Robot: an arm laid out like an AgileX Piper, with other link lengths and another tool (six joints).
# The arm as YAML. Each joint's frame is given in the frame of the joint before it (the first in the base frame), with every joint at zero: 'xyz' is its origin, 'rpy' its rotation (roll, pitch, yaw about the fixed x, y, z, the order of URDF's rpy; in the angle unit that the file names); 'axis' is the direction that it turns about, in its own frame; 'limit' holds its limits. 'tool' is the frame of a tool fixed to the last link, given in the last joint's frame.
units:
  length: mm
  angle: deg
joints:
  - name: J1
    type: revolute
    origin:
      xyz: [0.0, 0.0, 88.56]
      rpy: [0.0, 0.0, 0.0]
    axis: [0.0, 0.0, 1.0]
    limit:
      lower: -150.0
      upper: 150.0
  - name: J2
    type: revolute
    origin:
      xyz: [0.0, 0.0, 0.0]
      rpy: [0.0, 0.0, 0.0]
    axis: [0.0, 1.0, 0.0]
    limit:
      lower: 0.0
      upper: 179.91
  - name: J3
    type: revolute
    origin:
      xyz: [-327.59, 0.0, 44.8]
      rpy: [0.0, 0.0, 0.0]
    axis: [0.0, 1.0, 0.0]
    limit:
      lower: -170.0
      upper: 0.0
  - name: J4
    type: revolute
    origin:
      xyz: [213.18, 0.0, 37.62]
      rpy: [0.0, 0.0, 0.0]
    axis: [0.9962, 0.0, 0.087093]
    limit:
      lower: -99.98
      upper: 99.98
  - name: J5
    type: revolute
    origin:
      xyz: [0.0, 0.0, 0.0]
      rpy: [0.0, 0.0, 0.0]
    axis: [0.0, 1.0, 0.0]
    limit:
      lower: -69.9
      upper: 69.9
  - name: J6
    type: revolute
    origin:
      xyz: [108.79, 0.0, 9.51]
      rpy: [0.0, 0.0, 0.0]
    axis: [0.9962, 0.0, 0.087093]
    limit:
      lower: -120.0
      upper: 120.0
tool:
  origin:
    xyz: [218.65, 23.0, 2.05]
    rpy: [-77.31, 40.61, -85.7]
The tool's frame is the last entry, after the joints.
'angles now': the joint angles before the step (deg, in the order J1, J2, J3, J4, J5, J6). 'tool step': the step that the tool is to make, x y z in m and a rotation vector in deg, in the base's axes. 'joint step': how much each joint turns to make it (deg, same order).
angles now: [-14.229 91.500 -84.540 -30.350 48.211 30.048]
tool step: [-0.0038 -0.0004 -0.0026 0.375 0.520 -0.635]
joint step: [-0.001 -0.005 0.017 0.042 0.819 0.326]
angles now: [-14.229 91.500 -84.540 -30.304 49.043 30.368]
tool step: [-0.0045 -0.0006 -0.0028 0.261 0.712 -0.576]
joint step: [0.004 -0.010 0.013 -0.004 0.940 0.157]
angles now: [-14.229 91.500 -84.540 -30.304 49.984 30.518]
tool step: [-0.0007 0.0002 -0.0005 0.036 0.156 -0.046]
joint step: [0.042 0.005 -0.020 0.010 0.195 -0.016]
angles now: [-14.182 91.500 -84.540 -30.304 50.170 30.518]
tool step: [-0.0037 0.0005 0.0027 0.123 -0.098 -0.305]
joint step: [0.008 -0.579 -0.007 0.149 0.606 0.006]
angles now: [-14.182 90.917 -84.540 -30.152 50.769 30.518]
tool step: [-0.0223 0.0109 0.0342 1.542 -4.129 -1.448]
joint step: [-0.006 -5.939 0.017 2.305 2.740 0.263]
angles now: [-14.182 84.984 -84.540 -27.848 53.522 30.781]
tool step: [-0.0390 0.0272 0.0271 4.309 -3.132 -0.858]
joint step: [0.010 -7.699 -0.006 5.432 5.848 -1.195]
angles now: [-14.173 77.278 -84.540 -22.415 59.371 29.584]
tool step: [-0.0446 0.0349 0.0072 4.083 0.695 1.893]
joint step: [0.042 -6.702 -0.012 5.935 7.652 -3.930]
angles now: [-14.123 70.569 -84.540 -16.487 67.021 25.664]
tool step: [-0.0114 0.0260 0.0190 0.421 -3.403 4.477]
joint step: [-0.022 -4.875 0.602 4.426 0.116 -4.234]
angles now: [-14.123 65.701 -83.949 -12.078 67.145 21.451]
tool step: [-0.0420 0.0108 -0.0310 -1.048 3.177 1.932]
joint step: [0.024 -6.801 9.086 0.112 0.020 -2.713]
